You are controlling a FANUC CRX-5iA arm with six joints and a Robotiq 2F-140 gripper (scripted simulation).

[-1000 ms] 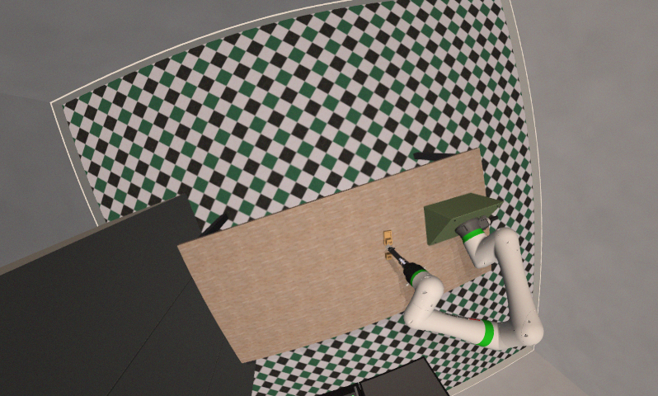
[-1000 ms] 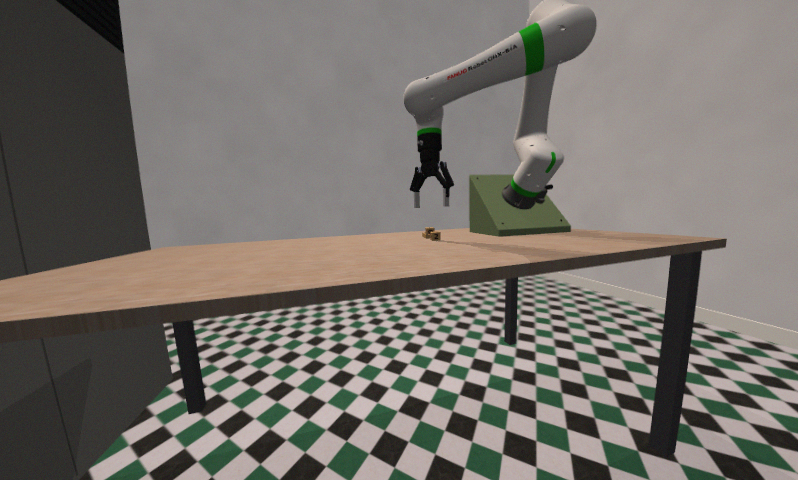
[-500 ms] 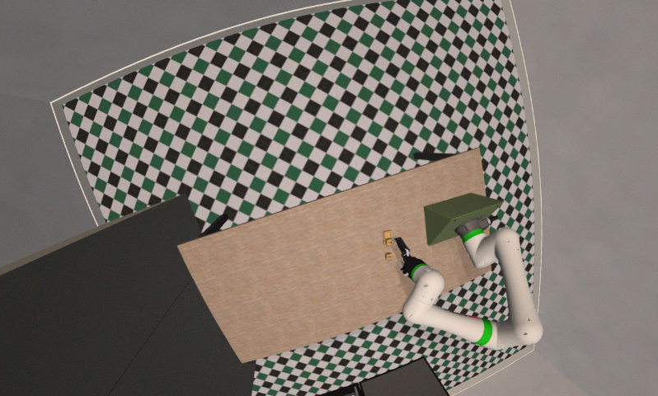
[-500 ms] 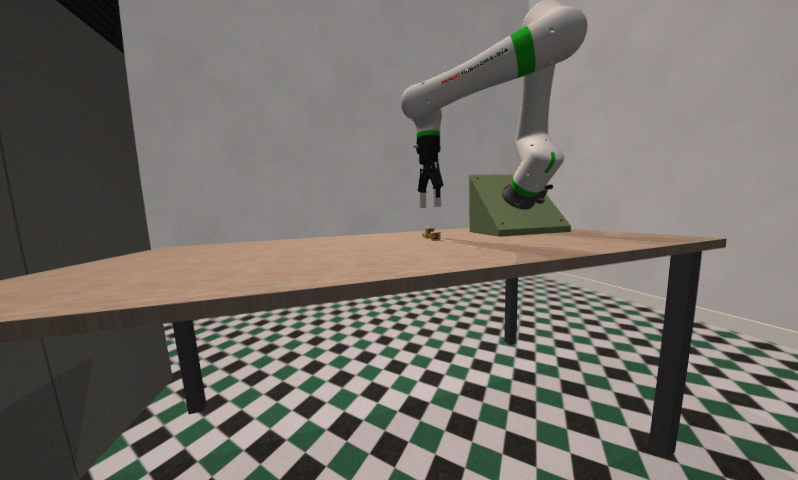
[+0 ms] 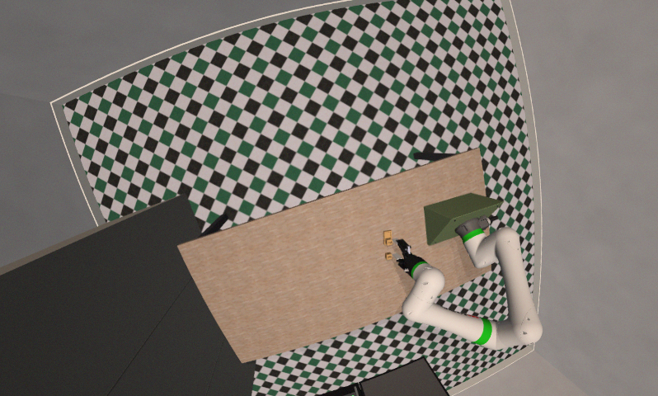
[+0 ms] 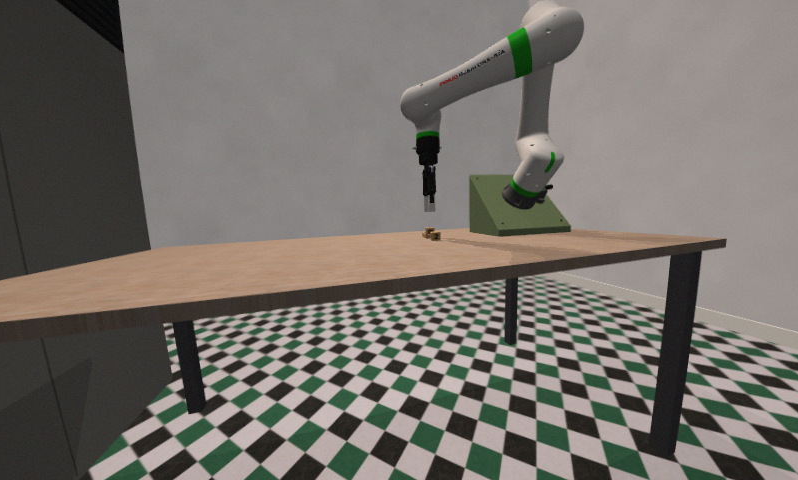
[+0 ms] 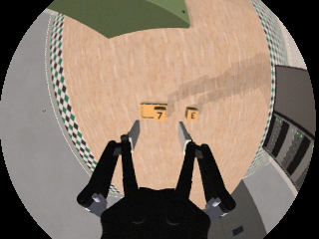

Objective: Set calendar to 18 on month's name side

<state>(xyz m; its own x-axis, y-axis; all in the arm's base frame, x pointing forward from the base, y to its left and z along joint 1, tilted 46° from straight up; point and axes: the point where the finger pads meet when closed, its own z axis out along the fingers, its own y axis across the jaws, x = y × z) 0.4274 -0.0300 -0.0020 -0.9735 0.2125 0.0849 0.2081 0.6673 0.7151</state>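
The tray lies 12 cm below my hand and 2 cm to the right of it.
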